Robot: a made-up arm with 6 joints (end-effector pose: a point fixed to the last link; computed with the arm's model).
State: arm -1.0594 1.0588 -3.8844 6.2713 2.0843 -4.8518
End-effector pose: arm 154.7 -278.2 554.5 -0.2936 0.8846 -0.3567 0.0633
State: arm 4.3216 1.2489 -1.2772 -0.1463 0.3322 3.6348
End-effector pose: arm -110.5 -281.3 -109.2 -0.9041 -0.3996 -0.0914 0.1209
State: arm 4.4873 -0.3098 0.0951 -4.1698 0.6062 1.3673
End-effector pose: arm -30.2 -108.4 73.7 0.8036 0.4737 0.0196 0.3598
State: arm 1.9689 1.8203 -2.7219 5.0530 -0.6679 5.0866
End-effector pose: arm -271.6 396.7 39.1 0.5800 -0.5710 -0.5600 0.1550
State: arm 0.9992 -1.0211 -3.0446 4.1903 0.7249 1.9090
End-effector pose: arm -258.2 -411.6 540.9 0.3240 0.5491 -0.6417 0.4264
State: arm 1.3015 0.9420 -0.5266 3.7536 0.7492 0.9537
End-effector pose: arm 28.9 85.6 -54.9 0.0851 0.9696 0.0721 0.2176
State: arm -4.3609 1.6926 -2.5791 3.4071 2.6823 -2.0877
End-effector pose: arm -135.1 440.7 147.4 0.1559 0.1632 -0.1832 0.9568
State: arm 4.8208 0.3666 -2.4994 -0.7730 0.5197 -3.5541
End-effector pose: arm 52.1 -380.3 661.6 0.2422 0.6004 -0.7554 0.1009
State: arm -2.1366 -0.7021 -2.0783 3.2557 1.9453 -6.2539
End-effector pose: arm 66.5 126.2 743.5 -0.6033 -0.3791 -0.5981 0.3668
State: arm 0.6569 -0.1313 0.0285 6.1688 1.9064 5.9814
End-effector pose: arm 10.5 -6.3 122.8 0.5353 0.3128 -0.7623 0.1858
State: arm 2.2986 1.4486 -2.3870 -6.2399 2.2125 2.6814
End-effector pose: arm -264.4 289.9 21.7 0.7890 -0.1528 0.4597 0.3779
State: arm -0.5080 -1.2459 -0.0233 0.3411 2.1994 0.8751
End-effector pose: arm 85.3 -7.2 211.1 -0.6961 0.5404 0.4651 0.0840
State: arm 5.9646 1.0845 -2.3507 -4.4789 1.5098 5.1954
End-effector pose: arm 535.6 -95.9 263.8 -0.6239 -0.0987 -0.4415 0.6373
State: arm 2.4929 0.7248 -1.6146 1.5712 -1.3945 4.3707
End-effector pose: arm -236.6 296.2 261.3 -0.3790 -0.6416 -0.6666 0.0148
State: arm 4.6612 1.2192 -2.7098 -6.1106 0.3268 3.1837
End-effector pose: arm -35.3 -571.7 329.8 0.6510 0.5213 -0.3411 0.4337
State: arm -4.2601 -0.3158 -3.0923 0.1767 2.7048 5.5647
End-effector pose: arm 8.6 -55.6 652.6 -0.0996 -0.9340 -0.2681 0.2142
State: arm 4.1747 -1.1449 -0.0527 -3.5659 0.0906 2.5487
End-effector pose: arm -110.2 -138.9 223.4 0.6909 -0.4072 0.0201 0.5970
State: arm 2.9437 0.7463 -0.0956 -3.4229 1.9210 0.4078
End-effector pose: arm -104.3 -7.5 13.2 0.7725 -0.2001 -0.5701 0.1953
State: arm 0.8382 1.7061 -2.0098 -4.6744 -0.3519 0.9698
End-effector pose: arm 294.5 193.5 -125.3 -0.6078 0.7618 -0.1517 0.1647
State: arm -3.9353 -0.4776 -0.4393 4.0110 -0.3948 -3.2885
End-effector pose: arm -190.5 93.6 227.3 -0.5949 -0.7248 0.1229 0.3251
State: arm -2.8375 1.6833 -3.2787 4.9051 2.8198 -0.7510
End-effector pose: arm -408.7 -37.8 222.7 0.0087 0.7361 0.4002 0.5458
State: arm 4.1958 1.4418 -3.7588 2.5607 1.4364 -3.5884
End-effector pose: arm -147.4 -341.2 545.6 -0.0073 0.3877 0.1567 0.9083
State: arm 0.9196 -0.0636 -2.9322 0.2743 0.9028 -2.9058
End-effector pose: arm 20.2 37.6 803.8 -0.2139 0.4503 0.5747 0.6490
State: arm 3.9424 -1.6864 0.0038 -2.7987 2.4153 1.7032
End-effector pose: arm -49.3 -0.8 432.1 -0.4775 0.0544 -0.3322 0.8116
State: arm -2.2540 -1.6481 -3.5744 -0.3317 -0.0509 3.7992
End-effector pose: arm 296.2 328.2 -27.6 -0.8414 -0.2384 -0.4024 0.2706
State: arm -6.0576 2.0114 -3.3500 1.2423 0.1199 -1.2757
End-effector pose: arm 528.3 68.2 108.8 -0.7836 -0.1375 -0.5971 0.1022
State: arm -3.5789 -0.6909 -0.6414 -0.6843 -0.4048 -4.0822
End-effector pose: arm -249.6 52.2 458.7 -0.5146 -0.4421 0.4597 0.5730
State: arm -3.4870 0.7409 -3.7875 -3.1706 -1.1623 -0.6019
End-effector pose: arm -208.7 78.2 590.2 -0.5841 -0.0679 0.7140 0.3800
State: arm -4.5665 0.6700 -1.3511 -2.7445 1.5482 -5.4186
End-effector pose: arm -36.9 468.2 185.1 -0.0155 0.4672 0.8229 0.3230
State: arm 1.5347 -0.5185 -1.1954 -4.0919 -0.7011 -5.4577
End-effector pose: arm 92.0 221.7 462.4 -0.4225 0.6728 0.2359 0.5596
